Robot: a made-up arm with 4 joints. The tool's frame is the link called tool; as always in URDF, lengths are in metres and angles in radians. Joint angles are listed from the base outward. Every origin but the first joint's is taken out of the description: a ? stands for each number. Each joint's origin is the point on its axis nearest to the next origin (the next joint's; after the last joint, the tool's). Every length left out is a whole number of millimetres.
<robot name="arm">
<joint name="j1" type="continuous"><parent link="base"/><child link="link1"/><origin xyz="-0.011 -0.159 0.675" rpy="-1.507 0.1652 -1.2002"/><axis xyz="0 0 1"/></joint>
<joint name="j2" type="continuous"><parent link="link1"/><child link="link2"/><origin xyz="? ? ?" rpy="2.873 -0.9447 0.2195"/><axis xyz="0 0 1"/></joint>
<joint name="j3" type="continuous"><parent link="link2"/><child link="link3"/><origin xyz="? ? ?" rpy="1.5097 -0.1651 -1.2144"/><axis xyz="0 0 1"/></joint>
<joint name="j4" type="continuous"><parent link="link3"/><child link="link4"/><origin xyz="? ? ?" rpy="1.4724 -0.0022 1.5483"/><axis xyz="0 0 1"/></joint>
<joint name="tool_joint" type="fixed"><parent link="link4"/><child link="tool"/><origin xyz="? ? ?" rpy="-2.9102 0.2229 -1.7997"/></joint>
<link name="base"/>
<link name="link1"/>
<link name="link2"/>
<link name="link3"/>
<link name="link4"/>
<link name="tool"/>
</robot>
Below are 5 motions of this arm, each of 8 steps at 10 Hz.
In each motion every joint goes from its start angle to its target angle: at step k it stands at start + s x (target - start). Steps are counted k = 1, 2, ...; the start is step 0. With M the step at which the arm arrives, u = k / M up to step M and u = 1 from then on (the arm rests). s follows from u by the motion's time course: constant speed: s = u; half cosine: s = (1 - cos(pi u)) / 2; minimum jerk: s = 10 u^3 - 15 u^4 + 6 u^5.
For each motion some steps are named. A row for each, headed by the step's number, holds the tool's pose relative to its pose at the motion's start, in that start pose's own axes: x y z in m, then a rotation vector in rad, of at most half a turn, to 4 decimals.
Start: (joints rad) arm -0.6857 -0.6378 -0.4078 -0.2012
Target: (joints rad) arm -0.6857 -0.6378 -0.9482 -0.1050
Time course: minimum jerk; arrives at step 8
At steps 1, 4, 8:
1: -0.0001 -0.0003 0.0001 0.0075 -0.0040 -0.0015
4: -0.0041 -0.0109 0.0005 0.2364 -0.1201 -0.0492
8: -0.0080 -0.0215 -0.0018 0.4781 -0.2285 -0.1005

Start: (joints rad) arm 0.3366 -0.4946 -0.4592 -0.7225
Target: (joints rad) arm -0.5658 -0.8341 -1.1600 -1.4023
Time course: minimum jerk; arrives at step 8
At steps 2, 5, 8:
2: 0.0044 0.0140 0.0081 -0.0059 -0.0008 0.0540
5: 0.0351 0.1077 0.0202 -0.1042 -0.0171 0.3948
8: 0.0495 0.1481 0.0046 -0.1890 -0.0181 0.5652

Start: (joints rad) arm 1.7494 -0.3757 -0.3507 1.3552
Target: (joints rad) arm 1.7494 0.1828 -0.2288 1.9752
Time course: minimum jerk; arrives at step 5
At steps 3, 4, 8:
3: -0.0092 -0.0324 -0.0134 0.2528 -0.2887 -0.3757
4: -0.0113 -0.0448 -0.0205 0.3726 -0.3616 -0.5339
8: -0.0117 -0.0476 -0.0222 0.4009 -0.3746 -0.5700

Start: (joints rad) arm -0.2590 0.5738 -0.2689 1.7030
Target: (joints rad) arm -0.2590 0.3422 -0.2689 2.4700
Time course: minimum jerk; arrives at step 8
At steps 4, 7, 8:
4: 0.0137 0.0155 -0.0031 -0.2006 -0.0856 -0.3512
7: 0.0273 0.0257 -0.0067 -0.3935 -0.2097 -0.6791
8: 0.0277 0.0260 -0.0068 -0.3998 -0.2145 -0.6898

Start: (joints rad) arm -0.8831 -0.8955 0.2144 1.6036
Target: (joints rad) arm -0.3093 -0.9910 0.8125 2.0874
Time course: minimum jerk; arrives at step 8
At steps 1, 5, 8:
1: 0.0002 0.0016 -0.0015 -0.0050 -0.0033 0.0008
5: -0.0135 0.0693 -0.0662 -0.1139 -0.1871 0.0604
8: -0.0292 0.0925 -0.0883 -0.0921 -0.2630 0.0854

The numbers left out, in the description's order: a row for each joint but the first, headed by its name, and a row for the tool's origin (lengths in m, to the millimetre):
j2: 0.189 0.009 0
j3: -0.078 0.045 0
j4: -0.044 0.026 0
tool: -0.024 0.021 0

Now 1 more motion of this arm.
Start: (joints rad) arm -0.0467 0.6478 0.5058 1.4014
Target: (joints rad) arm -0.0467 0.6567 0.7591 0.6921
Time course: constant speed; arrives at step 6
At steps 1, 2, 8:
1: -0.0049 -0.0011 0.0012 0.0080 -0.0111 0.1199
2: -0.0096 -0.0026 0.0022 0.0115 -0.0199 0.2402
8: -0.0255 -0.0118 0.0049 -0.0172 -0.0276 0.7209

